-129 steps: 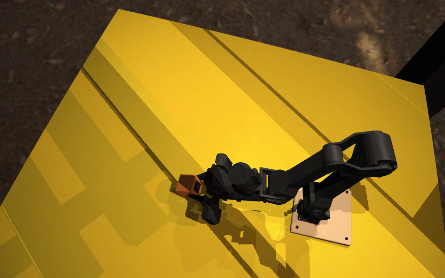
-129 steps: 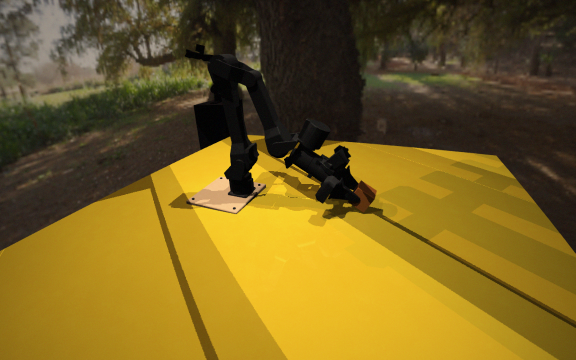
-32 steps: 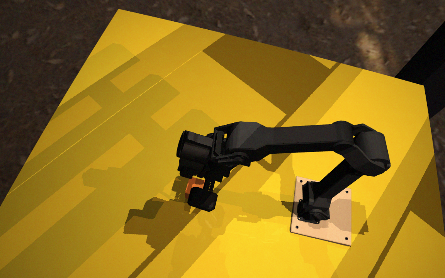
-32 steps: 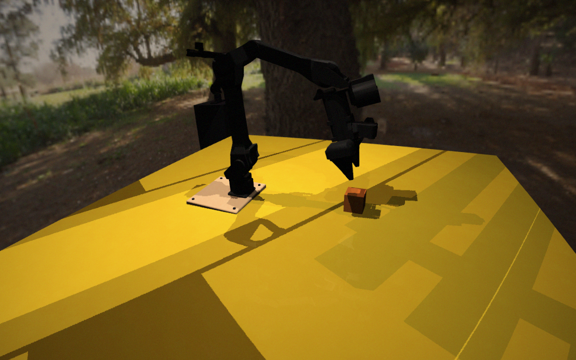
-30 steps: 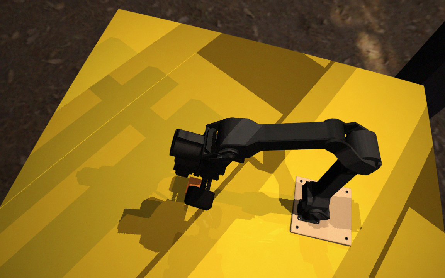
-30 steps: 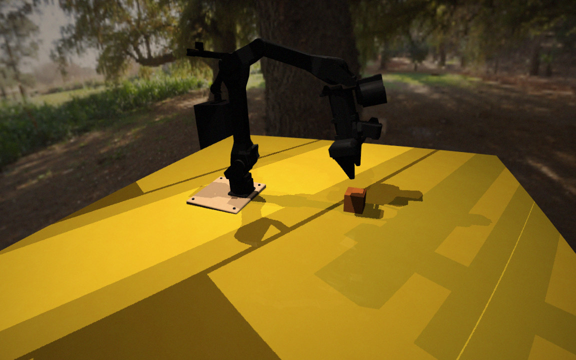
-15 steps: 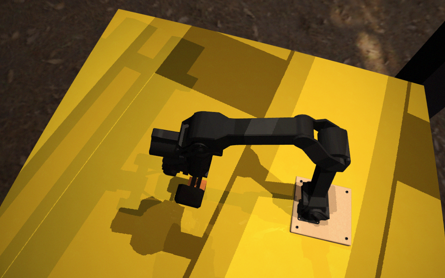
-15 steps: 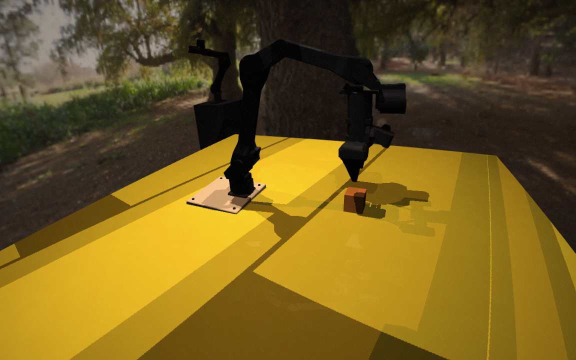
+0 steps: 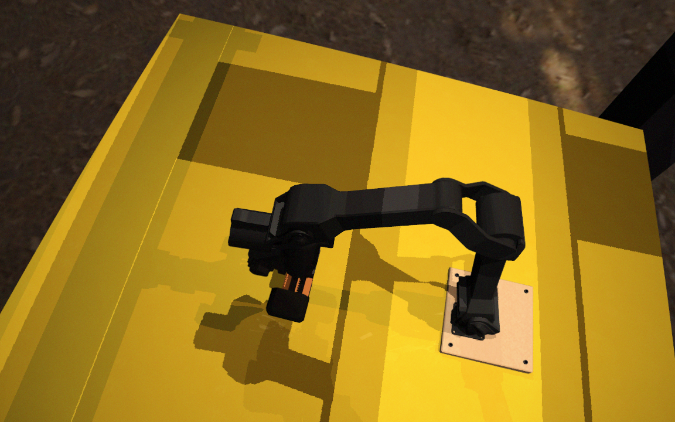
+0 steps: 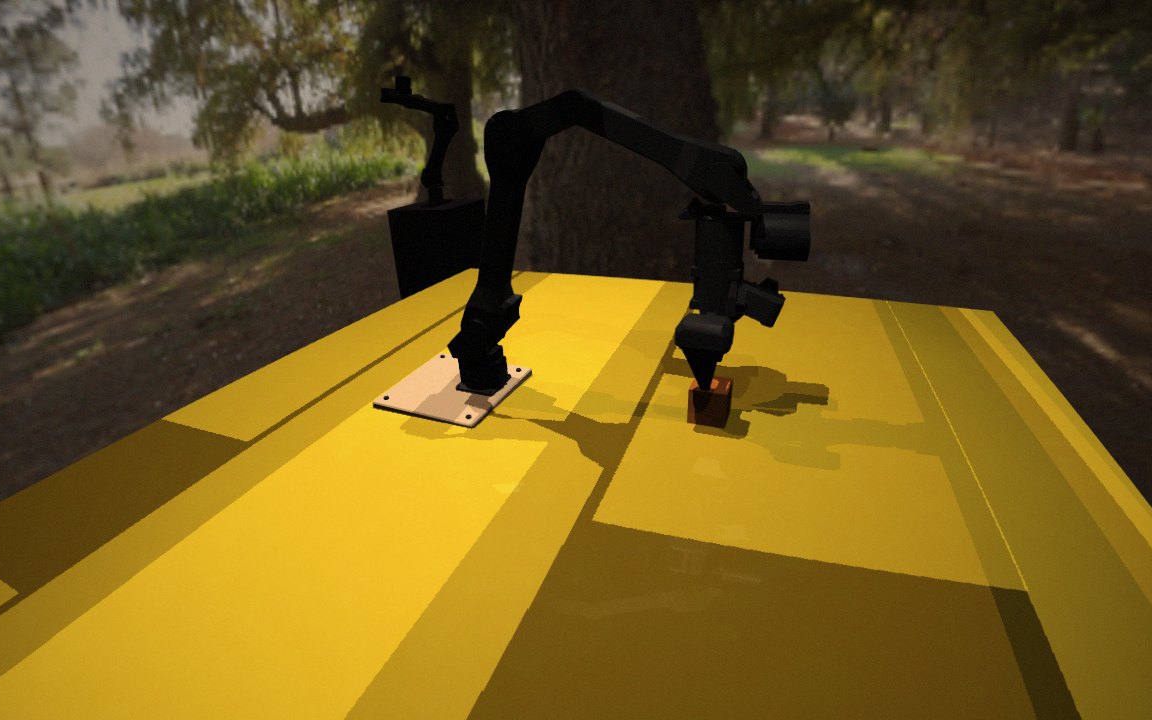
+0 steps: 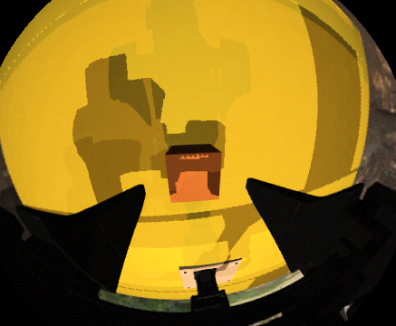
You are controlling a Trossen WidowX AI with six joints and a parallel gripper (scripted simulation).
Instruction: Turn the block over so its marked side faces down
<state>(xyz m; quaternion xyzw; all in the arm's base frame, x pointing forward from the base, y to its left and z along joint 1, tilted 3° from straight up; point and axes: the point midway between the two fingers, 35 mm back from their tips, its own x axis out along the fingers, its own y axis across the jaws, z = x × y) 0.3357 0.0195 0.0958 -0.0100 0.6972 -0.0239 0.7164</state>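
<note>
Now: the block 1 cm behind my gripper tip and 4 cm below it.
</note>
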